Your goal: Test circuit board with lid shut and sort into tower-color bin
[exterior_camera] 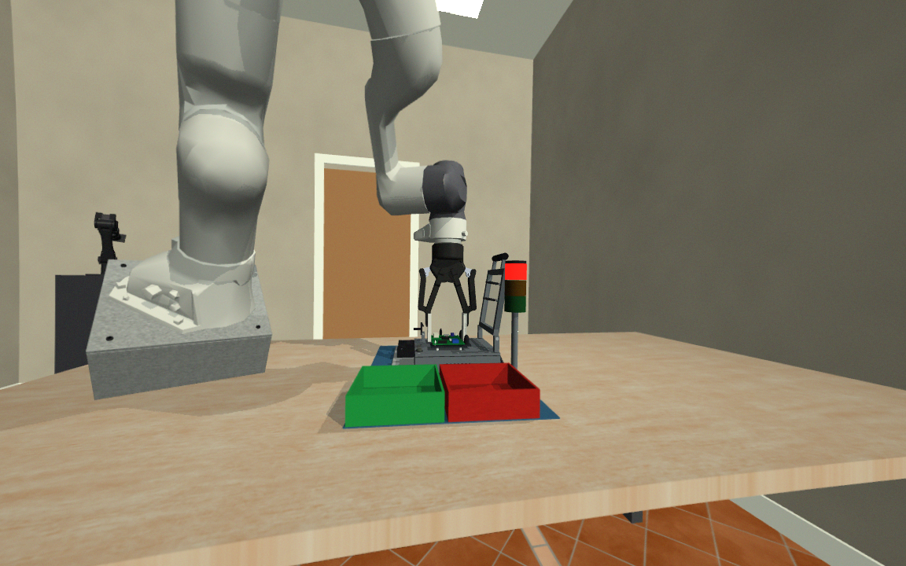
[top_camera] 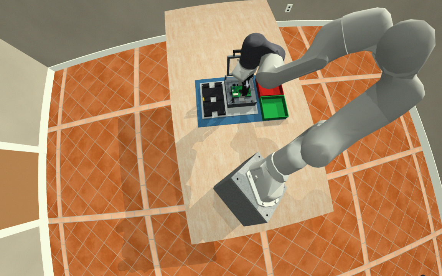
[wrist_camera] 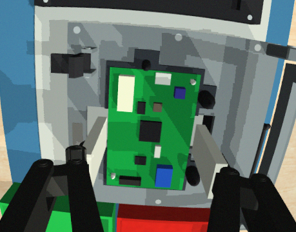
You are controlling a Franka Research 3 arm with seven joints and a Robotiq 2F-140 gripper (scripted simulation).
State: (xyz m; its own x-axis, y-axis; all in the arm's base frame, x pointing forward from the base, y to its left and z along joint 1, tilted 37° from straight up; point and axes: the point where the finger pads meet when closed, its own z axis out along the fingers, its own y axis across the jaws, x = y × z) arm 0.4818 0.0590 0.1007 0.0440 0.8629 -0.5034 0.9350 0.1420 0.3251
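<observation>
My gripper is now 20 mm above the green circuit board. From my hand the other things lie so: latch hook 60 mm to the left, 60 mm behind, 10 mm below; tester plate 30 mm below, 10 mm to the left; tester lid 110 mm ahead, 90 mm above.
</observation>
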